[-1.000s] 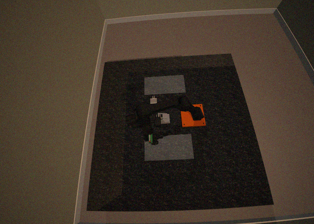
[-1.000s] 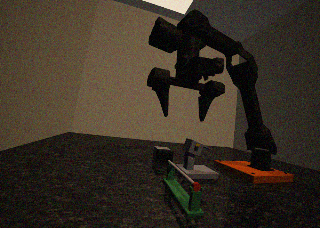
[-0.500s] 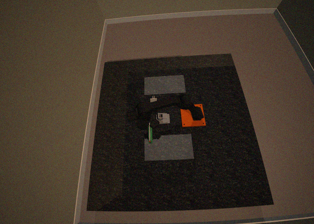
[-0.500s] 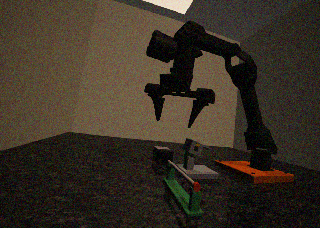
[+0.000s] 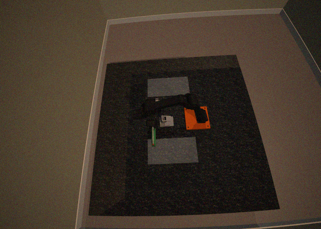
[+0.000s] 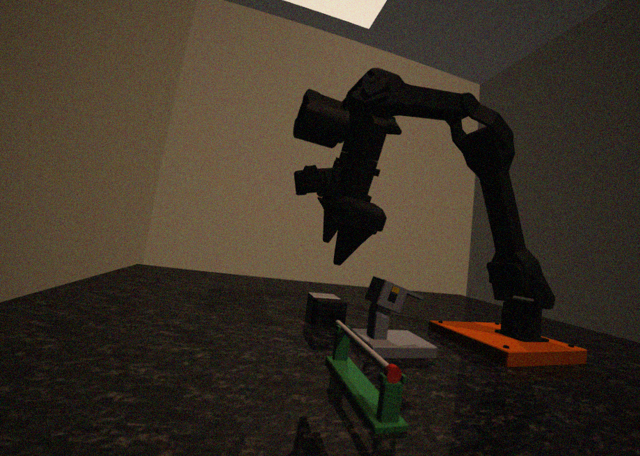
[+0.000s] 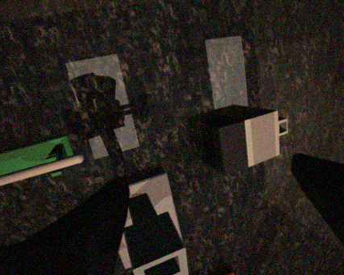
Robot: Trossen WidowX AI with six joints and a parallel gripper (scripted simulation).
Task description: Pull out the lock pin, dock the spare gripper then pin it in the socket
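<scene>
Right now my gripper tip is 3 cm past the spare gripper, 12 cm to the left of it and 11 cm above it. Also, from my gripper tip: green rack (16 cm to the left, 11 cm below); grey socket (10 cm behind, 4 cm to the left, 8 cm below).
</scene>
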